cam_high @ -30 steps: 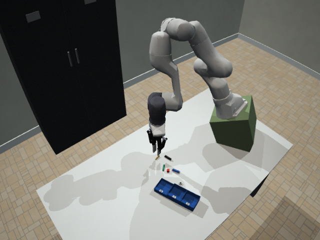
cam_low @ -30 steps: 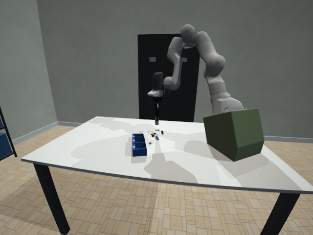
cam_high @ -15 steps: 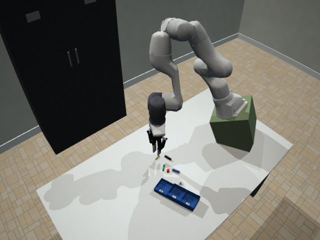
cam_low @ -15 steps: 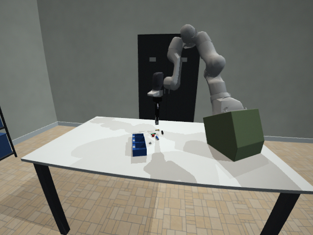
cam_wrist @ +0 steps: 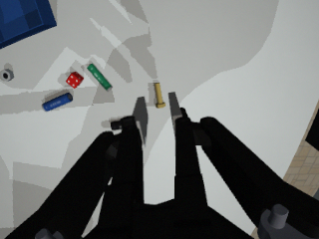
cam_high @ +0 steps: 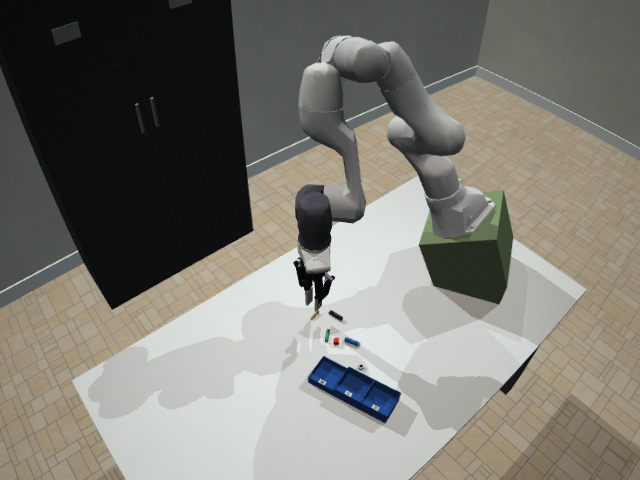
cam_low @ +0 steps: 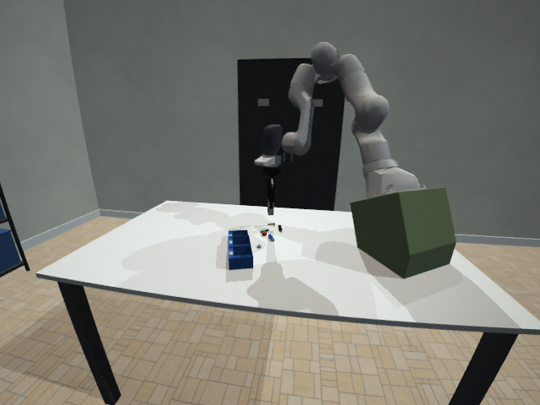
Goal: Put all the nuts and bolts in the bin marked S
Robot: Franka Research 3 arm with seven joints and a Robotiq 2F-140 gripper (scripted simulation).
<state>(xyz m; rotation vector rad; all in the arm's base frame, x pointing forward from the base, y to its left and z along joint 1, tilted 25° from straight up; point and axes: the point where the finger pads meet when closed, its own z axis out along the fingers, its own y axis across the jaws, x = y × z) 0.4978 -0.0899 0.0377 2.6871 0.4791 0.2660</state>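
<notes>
My hand is 9 cm above the bolt and 1 cm past it. Also, from my hand: green piece 9 cm below, 8 cm to the left, 1 cm ahead; black piece 9 cm below, 6 cm behind, 4 cm to the left; red piece 12 cm to the left, 9 cm below.
</notes>
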